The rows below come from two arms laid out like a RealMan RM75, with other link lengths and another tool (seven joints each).
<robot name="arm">
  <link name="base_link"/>
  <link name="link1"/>
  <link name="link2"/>
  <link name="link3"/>
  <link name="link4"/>
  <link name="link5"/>
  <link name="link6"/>
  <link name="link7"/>
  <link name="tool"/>
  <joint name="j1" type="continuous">
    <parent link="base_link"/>
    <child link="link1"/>
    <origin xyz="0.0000 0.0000 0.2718" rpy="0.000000 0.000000 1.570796"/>
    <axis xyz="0 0 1"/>
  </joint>
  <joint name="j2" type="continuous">
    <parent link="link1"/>
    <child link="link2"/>
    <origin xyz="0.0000 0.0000 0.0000" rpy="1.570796 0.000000 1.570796"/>
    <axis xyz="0 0 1"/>
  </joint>
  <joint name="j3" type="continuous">
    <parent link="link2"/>
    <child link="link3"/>
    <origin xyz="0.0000 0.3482 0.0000" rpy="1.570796 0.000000 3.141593"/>
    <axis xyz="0 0 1"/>
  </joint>
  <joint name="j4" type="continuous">
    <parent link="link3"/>
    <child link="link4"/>
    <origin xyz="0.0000 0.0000 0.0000" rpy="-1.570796 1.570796 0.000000"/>
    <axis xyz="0 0 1"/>
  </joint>
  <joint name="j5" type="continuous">
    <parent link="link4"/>
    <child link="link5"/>
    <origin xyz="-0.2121 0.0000 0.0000" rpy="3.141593 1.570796 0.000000"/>
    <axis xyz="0 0 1"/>
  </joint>
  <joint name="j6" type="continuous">
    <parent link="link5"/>
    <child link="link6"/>
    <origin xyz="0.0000 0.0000 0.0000" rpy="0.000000 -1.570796 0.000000"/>
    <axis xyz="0 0 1"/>
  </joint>
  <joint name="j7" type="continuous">
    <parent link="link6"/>
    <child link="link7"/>
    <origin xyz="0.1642 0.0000 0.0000" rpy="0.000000 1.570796 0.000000"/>
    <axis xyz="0 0 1"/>
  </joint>
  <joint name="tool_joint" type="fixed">
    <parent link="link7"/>
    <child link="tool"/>
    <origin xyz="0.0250 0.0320 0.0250" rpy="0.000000 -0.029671 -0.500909"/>
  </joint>
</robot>
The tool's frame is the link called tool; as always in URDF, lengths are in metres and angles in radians. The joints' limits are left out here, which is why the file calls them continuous.
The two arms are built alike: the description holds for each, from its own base.
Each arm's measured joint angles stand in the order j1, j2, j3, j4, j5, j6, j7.
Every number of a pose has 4 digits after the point. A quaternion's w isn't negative.
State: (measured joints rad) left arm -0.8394 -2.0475 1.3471 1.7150 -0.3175 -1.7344 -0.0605; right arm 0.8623 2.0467 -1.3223 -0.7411 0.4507 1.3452 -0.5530
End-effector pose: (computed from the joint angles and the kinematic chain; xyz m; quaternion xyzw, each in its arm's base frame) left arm -0.1290 0.5004 0.0564 -0.0631 -0.9261 -0.2823 0.2423; right arm 0.3369 0.4494 -0.0617 0.7894 0.5397 0.2559 0.1413
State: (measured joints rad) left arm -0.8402 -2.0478 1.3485 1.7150 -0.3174 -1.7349 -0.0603; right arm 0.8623 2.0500 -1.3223 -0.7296 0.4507 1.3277 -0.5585
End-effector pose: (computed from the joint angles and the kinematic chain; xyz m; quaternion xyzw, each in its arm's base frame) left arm -0.1285 0.5003 0.0559 -0.0640 -0.9261 -0.2818 0.2426; right arm 0.3383 0.4497 -0.0646 0.7886 0.5413 0.2564 0.1390
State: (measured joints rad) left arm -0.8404 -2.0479 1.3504 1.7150 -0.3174 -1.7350 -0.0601; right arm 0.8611 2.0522 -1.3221 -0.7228 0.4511 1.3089 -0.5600
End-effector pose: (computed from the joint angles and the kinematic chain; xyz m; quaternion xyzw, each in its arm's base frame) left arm -0.1283 0.5002 0.0555 -0.0649 -0.9261 -0.2813 0.2430; right arm 0.3394 0.4510 -0.0666 0.7884 0.5421 0.2581 0.1338
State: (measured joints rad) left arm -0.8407 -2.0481 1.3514 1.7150 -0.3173 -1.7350 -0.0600; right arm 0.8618 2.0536 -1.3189 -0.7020 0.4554 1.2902 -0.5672
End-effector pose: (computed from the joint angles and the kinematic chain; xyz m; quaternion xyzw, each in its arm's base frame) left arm -0.1280 0.5001 0.0552 -0.0654 -0.9261 -0.2810 0.2432; right arm 0.3424 0.4504 -0.0696 0.7900 0.5410 0.2565 0.1320
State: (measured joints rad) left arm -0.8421 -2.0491 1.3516 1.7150 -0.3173 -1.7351 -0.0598; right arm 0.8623 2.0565 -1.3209 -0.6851 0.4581 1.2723 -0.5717
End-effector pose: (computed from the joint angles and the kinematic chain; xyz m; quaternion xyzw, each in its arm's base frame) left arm -0.1271 0.5001 0.0547 -0.0662 -0.9262 -0.2808 0.2427; right arm 0.3445 0.4496 -0.0731 0.7902 0.5411 0.2561 0.1313
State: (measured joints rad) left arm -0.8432 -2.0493 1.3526 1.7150 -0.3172 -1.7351 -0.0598; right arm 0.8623 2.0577 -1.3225 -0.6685 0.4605 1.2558 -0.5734
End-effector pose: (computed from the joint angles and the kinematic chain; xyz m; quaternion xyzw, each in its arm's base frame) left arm -0.1265 0.5001 0.0544 -0.0671 -0.9262 -0.2806 0.2428; right arm 0.3473 0.4488 -0.0755 0.7914 0.5394 0.2564 0.1305
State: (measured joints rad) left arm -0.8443 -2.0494 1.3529 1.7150 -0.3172 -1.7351 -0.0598; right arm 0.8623 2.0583 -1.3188 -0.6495 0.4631 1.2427 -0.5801
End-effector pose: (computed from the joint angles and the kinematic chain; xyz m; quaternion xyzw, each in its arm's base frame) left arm -0.1259 0.5003 0.0543 -0.0677 -0.9262 -0.2807 0.2427; right arm 0.3507 0.4474 -0.0776 0.7932 0.5374 0.2550 0.1307
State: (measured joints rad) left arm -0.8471 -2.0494 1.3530 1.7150 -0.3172 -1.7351 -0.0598; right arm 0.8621 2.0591 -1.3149 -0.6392 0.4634 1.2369 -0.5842
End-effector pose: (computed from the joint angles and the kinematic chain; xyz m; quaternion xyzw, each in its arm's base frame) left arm -0.1245 0.5006 0.0543 -0.0691 -0.9261 -0.2810 0.2423; right arm 0.3526 0.4462 -0.0788 0.7945 0.5359 0.2538 0.1311
